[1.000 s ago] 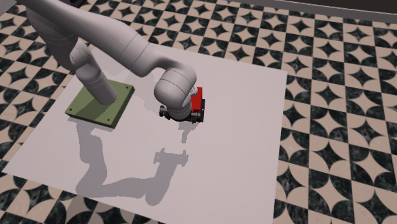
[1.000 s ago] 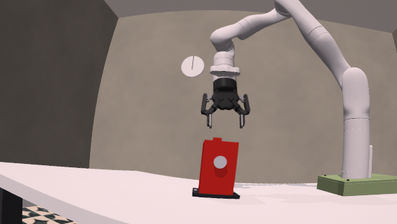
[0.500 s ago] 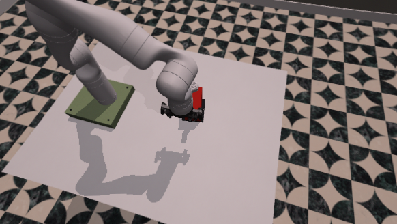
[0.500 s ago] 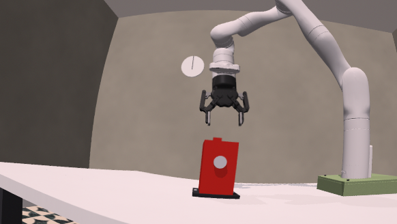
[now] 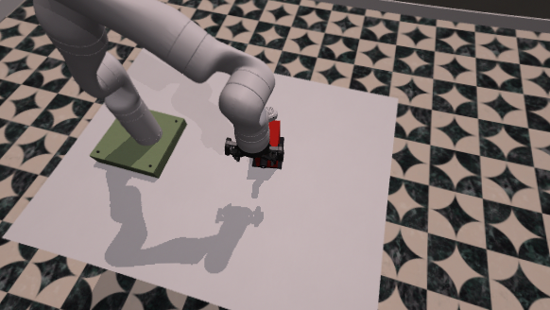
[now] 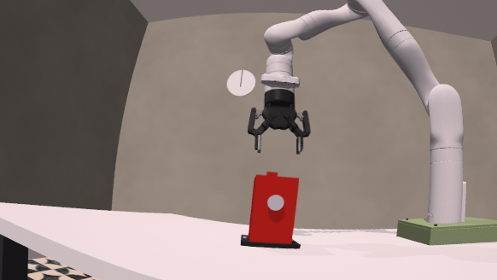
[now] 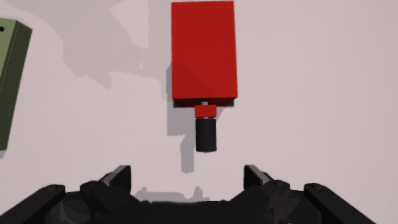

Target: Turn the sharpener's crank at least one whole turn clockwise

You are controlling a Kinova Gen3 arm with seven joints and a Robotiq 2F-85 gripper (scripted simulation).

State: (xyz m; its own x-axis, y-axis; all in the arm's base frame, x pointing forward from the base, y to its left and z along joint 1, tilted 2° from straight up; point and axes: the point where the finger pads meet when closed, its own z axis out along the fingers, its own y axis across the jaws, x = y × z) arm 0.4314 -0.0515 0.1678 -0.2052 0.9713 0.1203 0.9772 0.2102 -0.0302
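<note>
Now: the black crank knob 1 cm ahead of my hand, 3 cm to the left of it and 7 cm below it.
</note>
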